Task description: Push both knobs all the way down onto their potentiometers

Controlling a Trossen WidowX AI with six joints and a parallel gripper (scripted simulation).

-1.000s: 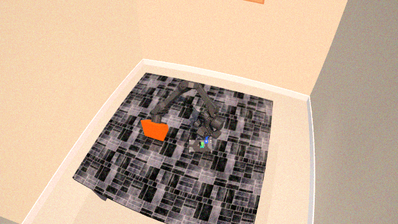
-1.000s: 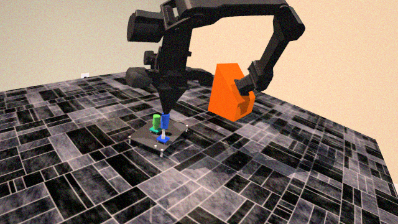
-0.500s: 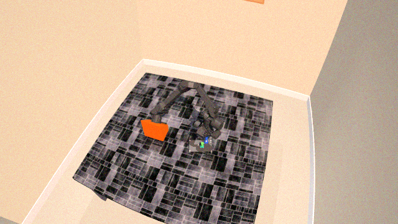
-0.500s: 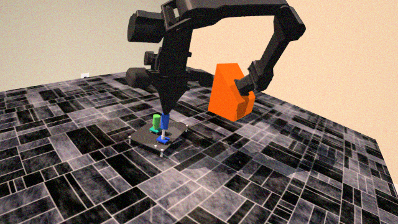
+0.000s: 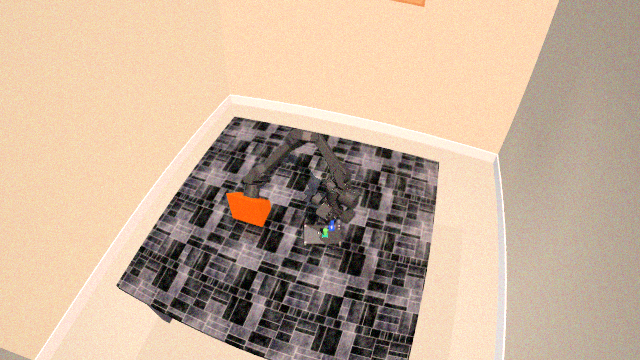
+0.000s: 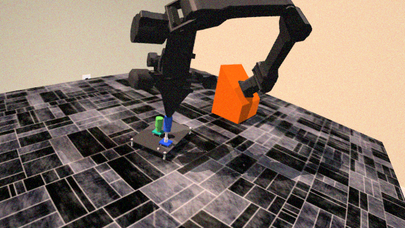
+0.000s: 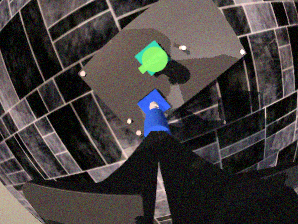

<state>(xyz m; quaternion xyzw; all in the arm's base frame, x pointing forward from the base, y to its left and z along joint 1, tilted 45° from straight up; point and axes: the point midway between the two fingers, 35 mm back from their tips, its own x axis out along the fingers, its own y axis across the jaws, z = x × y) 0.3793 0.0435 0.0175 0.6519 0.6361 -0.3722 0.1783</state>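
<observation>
My gripper tip is now 2 cm above the blue knob. Also, from my gripper tip: green knob (4 cm to the right, 4 cm below, 1 cm behind).
</observation>
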